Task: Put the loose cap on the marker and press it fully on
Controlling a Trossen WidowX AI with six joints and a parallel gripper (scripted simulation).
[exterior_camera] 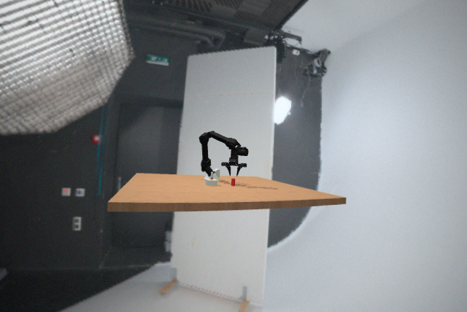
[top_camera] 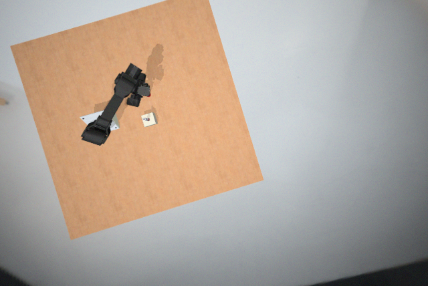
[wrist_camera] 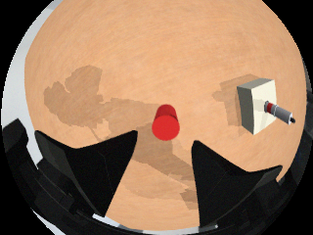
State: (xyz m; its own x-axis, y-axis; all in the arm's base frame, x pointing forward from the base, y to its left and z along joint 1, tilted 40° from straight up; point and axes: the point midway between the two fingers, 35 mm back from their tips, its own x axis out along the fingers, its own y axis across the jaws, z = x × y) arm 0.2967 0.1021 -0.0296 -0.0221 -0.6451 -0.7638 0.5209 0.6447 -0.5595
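My gripper tip is now 50 mm above the red cap. The rest, counted from my gripper tip: holder block (30 mm behind, 160 mm to the right, 50 mm below).
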